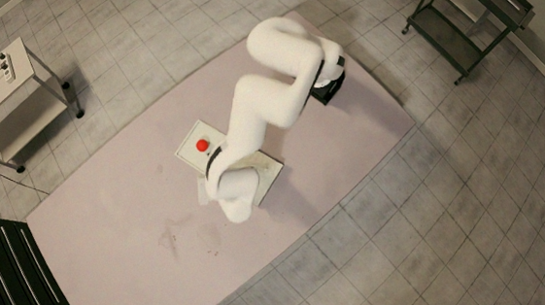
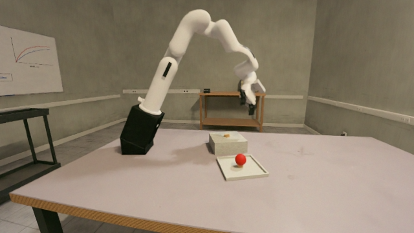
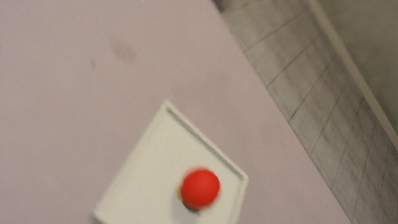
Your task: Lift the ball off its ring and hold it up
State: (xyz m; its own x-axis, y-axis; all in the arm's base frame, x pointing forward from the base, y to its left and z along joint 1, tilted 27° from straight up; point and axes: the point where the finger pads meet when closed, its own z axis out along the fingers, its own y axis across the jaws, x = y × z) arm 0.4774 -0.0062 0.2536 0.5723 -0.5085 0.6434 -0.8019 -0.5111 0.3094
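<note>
Now: the red ball 22 cm below my hand, 16 cm to the right of it and 4 cm behind it. From my hand the other things lie so: white tray (25 cm below, 16 cm to the right, 4 cm behind); then block (20 cm below, 10 cm behind, 7 cm to the left).
</note>
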